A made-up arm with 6 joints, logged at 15 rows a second.
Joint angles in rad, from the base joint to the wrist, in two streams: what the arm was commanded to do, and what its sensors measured. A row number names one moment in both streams.
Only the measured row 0 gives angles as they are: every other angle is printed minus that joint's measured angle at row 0.
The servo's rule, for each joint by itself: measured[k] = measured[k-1] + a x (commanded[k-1-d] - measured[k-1]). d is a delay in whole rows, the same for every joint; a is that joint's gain. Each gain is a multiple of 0.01, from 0.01 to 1. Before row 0 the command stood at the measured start. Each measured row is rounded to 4 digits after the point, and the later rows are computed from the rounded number. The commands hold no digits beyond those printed.
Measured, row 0:
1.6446 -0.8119 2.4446 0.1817 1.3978 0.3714
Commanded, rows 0 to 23:
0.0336 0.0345 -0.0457 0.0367 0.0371 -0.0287
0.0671 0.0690 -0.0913 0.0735 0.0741 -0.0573
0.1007 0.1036 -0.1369 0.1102 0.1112 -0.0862
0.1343 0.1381 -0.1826 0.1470 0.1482 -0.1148
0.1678 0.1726 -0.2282 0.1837 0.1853 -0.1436
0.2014 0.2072 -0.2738 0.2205 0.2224 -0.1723
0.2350 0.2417 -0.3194 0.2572 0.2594 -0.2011
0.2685 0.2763 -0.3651 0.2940 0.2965 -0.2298
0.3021 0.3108 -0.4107 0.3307 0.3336 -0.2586
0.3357 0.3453 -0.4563 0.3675 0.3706 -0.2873
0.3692 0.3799 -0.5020 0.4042 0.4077 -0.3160
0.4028 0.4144 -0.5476 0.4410 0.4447 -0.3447
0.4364 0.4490 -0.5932 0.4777 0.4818 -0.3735
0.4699 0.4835 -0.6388 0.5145 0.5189 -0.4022
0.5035 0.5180 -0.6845 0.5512 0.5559 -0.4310
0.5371 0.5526 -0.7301 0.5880 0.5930 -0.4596
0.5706 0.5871 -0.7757 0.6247 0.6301 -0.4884
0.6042 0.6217 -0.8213 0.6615 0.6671 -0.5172
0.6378 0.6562 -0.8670 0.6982 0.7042 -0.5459
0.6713 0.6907 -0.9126 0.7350 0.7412 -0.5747
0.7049 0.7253 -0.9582 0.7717 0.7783 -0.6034
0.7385 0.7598 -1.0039 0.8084 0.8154 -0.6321
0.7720 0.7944 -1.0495 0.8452 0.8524 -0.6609
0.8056 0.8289 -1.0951 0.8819 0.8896 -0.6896
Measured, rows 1 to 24:
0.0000 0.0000 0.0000 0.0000 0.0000 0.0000
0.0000 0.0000 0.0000 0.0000 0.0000 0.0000
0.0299 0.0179 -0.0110 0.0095 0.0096 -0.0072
0.0630 0.0445 -0.0303 0.0261 0.0264 -0.0197
0.0966 0.0752 -0.0559 0.0480 0.0484 -0.0363
0.1302 0.1079 -0.0863 0.0737 0.0743 -0.0559
0.1637 0.1415 -0.1204 0.1023 0.1032 -0.0778
0.1973 0.1757 -0.1572 0.1330 0.1342 -0.1014
0.2309 0.2100 -0.1961 0.1653 0.1668 -0.1263
0.2644 0.2445 -0.2367 0.1988 0.2005 -0.1522
0.2980 0.2790 -0.2785 0.2331 0.2351 -0.1788
0.3316 0.3135 -0.3212 0.2680 0.2703 -0.2059
0.3651 0.3480 -0.3646 0.3034 0.3060 -0.2334
0.3987 0.3825 -0.4085 0.3392 0.3421 -0.2612
0.4323 0.4171 -0.4528 0.3752 0.3784 -0.2893
0.4658 0.4516 -0.4974 0.4114 0.4149 -0.3175
0.4994 0.4861 -0.5423 0.4477 0.4516 -0.3459
0.5330 0.5207 -0.5874 0.4842 0.4884 -0.3743
0.5665 0.5552 -0.6326 0.5207 0.5252 -0.4028
0.6001 0.5898 -0.6779 0.5573 0.5621 -0.4314
0.6337 0.6243 -0.7233 0.5939 0.5990 -0.4600
0.6672 0.6588 -0.7687 0.6306 0.6360 -0.4887
0.7008 0.6934 -0.8142 0.6673 0.6730 -0.5174
0.7344 0.7279 -0.8597 0.7040 0.7100 -0.5461
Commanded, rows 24 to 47:
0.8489 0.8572 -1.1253 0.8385 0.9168 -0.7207
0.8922 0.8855 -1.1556 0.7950 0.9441 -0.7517
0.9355 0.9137 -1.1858 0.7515 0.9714 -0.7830
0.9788 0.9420 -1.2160 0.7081 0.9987 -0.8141
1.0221 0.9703 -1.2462 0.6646 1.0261 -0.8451
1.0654 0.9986 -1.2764 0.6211 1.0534 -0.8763
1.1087 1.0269 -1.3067 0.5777 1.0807 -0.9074
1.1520 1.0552 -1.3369 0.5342 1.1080 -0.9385
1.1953 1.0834 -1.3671 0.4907 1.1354 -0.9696
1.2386 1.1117 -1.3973 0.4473 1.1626 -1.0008
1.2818 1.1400 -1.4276 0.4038 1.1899 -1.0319
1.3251 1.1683 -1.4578 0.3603 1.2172 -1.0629
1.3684 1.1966 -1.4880 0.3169 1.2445 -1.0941
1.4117 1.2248 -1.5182 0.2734 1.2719 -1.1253
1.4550 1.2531 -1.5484 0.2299 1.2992 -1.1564
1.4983 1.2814 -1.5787 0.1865 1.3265 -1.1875
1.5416 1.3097 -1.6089 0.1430 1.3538 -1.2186
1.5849 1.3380 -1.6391 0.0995 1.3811 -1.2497
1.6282 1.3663 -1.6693 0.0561 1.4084 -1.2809
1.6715 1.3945 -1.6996 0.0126 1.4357 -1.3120
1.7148 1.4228 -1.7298 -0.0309 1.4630 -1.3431
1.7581 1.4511 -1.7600 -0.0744 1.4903 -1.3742
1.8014 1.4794 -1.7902 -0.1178 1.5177 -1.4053
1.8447 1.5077 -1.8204 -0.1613 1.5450 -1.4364
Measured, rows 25 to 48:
0.7679 0.7625 -0.9053 0.7407 0.7470 -0.5748
0.8015 0.7970 -0.9509 0.7774 0.7841 -0.6035
0.8437 0.8283 -0.9928 0.7933 0.8186 -0.6328
0.8869 0.8580 -1.0319 0.7937 0.8512 -0.6625
0.9302 0.8870 -1.0688 0.7827 0.8825 -0.6926
0.9735 0.9156 -1.1041 0.7633 0.9127 -0.7230
1.0168 0.9440 -1.1382 0.7376 0.9422 -0.7535
1.0601 0.9724 -1.1714 0.7073 0.9711 -0.7842
1.1034 1.0007 -1.2039 0.6736 0.9996 -0.8150
1.1467 1.0290 -1.2358 0.6374 1.0278 -0.8459
1.1900 1.0573 -1.2673 0.5993 1.0558 -0.8768
1.2333 1.0856 -1.2985 0.5598 1.0836 -0.9078
1.2765 1.1139 -1.3295 0.5192 1.1112 -0.9388
1.3198 1.1422 -1.3603 0.4779 1.1388 -0.9698
1.3631 1.1705 -1.3909 0.4360 1.1663 -1.0009
1.4064 1.1987 -1.4215 0.3937 1.1938 -1.0320
1.4497 1.2270 -1.4520 0.3511 1.2212 -1.0631
1.4930 1.2553 -1.4824 0.3083 1.2486 -1.0942
1.5363 1.2836 -1.5128 0.2653 1.2760 -1.1253
1.5796 1.3119 -1.5431 0.2222 1.3033 -1.1564
1.6229 1.3402 -1.5734 0.1790 1.3306 -1.1875
1.6662 1.3684 -1.6037 0.1357 1.3579 -1.2186
1.7095 1.3967 -1.6340 0.0924 1.3852 -1.2497
1.7528 1.4250 -1.6642 0.0490 1.4125 -1.2808

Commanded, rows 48 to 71:
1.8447 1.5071 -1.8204 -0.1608 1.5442 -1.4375
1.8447 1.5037 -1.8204 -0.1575 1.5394 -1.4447
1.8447 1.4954 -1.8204 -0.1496 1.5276 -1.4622
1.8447 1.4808 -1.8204 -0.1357 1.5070 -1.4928
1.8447 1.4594 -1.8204 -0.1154 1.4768 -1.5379
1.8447 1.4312 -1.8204 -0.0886 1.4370 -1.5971
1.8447 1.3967 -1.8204 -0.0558 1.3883 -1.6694
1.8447 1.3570 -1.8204 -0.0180 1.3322 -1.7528
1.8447 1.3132 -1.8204 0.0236 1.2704 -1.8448
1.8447 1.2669 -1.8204 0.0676 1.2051 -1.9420
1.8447 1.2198 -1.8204 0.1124 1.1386 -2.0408
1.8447 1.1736 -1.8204 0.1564 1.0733 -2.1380
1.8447 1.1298 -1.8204 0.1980 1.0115 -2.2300
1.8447 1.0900 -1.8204 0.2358 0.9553 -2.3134
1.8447 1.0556 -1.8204 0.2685 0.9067 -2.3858
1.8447 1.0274 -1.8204 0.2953 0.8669 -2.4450
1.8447 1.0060 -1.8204 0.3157 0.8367 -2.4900
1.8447 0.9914 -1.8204 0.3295 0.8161 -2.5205
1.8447 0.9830 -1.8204 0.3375 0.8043 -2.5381
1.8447 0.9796 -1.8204 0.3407 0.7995 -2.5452
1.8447 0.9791 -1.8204 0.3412 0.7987 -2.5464
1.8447 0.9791 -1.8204 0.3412 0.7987 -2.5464
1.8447 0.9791 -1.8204 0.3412 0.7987 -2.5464
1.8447 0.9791 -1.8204 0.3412 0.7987 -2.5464
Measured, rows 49 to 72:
1.7961 1.4533 -1.6944 0.0056 1.4399 -1.3119
1.8394 1.4816 -1.7246 -0.0378 1.4672 -1.3430
1.8441 1.4949 -1.7476 -0.0698 1.4872 -1.3666
1.8446 1.4995 -1.7651 -0.0926 1.5008 -1.3861
1.8447 1.4974 -1.7784 -0.1074 1.5078 -1.4051
1.8447 1.4888 -1.7885 -0.1148 1.5076 -1.4270
1.8447 1.4735 -1.7962 -0.1150 1.4996 -1.4547
1.8447 1.4515 -1.8020 -0.1081 1.4833 -1.4903
1.8447 1.4230 -1.8064 -0.0945 1.4586 -1.5351
1.8447 1.3887 -1.8098 -0.0746 1.4257 -1.5895
1.8447 1.3494 -1.8123 -0.0491 1.3853 -1.6533
1.8447 1.3065 -1.8142 -0.0188 1.3384 -1.7255
1.8447 1.2614 -1.8157 0.0153 1.2865 -1.8043
1.8447 1.2157 -1.8168 0.0520 1.2311 -1.8877
1.8447 1.1710 -1.8177 0.0900 1.1740 -1.9733
1.8447 1.1289 -1.8183 0.1279 1.1171 -2.0583
1.8447 1.0908 -1.8188 0.1645 1.0624 -2.1402
1.8447 1.0578 -1.8192 0.1985 1.0116 -2.2164
1.8447 1.0309 -1.8195 0.2290 0.9661 -2.2848
1.8447 1.0104 -1.8197 0.2551 0.9271 -2.3437
1.8447 0.9962 -1.8199 0.2765 0.8952 -2.3923
1.8447 0.9876 -1.8200 0.2932 0.8703 -2.4305
1.8447 0.9832 -1.8201 0.3057 0.8517 -2.4595
1.8447 0.9811 -1.8202 0.3149 0.8379 -2.4812

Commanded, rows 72 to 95:
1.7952 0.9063 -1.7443 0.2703 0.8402 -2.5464
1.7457 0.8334 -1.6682 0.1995 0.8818 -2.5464
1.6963 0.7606 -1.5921 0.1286 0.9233 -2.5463
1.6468 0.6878 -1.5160 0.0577 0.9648 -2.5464
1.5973 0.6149 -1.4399 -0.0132 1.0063 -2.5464
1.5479 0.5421 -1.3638 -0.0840 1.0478 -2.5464
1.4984 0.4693 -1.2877 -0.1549 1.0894 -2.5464
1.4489 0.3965 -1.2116 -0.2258 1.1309 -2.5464
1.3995 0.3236 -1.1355 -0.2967 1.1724 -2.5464
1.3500 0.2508 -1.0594 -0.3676 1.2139 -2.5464
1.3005 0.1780 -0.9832 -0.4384 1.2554 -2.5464
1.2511 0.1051 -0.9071 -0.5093 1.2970 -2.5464
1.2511 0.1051 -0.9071 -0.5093 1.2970 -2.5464
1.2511 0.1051 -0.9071 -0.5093 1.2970 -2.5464
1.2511 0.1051 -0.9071 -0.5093 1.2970 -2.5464
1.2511 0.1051 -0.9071 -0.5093 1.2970 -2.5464
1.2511 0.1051 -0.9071 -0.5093 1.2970 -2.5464
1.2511 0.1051 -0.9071 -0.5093 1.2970 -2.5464
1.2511 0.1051 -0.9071 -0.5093 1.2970 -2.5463
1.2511 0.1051 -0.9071 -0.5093 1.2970 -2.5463
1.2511 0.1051 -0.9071 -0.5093 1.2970 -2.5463
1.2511 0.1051 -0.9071 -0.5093 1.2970 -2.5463
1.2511 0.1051 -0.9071 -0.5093 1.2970 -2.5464
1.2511 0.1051 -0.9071 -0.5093 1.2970 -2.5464
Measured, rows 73 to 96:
1.8447 0.9801 -1.8202 0.3217 0.8277 -2.4975
1.8447 0.9796 -1.8202 0.3268 0.8202 -2.5097
1.8006 0.9415 -1.8020 0.3121 0.8254 -2.5189
1.7517 0.8853 -1.7699 0.2828 0.8401 -2.5258
1.7024 0.8205 -1.7272 0.2427 0.8617 -2.5309
1.6529 0.7515 -1.6765 0.1946 0.8885 -2.5348
1.6034 0.6805 -1.6197 0.1406 0.9191 -2.5377
1.5540 0.6085 -1.5583 0.0822 0.9526 -2.5399
1.5045 0.5361 -1.4934 0.0206 0.9882 -2.5415
1.4550 0.4635 -1.4258 -0.0435 1.0253 -2.5427
1.4056 0.3908 -1.3561 -0.1093 1.0635 -2.5436
1.3561 0.3180 -1.2849 -0.1765 1.1026 -2.5443
1.3066 0.2452 -1.2125 -0.2446 1.1423 -2.5448
1.2572 0.1723 -1.1392 -0.3134 1.1825 -2.5452
1.2518 0.1374 -1.0835 -0.3643 1.2123 -2.5455
1.2512 0.1206 -1.0412 -0.4020 1.2343 -2.5457
1.2511 0.1125 -1.0090 -0.4299 1.2506 -2.5459
1.2511 0.1087 -0.9845 -0.4505 1.2627 -2.5460
1.2511 0.1068 -0.9659 -0.4658 1.2716 -2.5461
1.2511 0.1059 -0.9518 -0.4771 1.2782 -2.5462
1.2511 0.1055 -0.9411 -0.4855 1.2831 -2.5462
1.2511 0.1053 -0.9329 -0.4917 1.2867 -2.5462
1.2511 0.1052 -0.9267 -0.4963 1.2894 -2.5462
1.2511 0.1051 -0.9220 -0.4997 1.2914 -2.5462

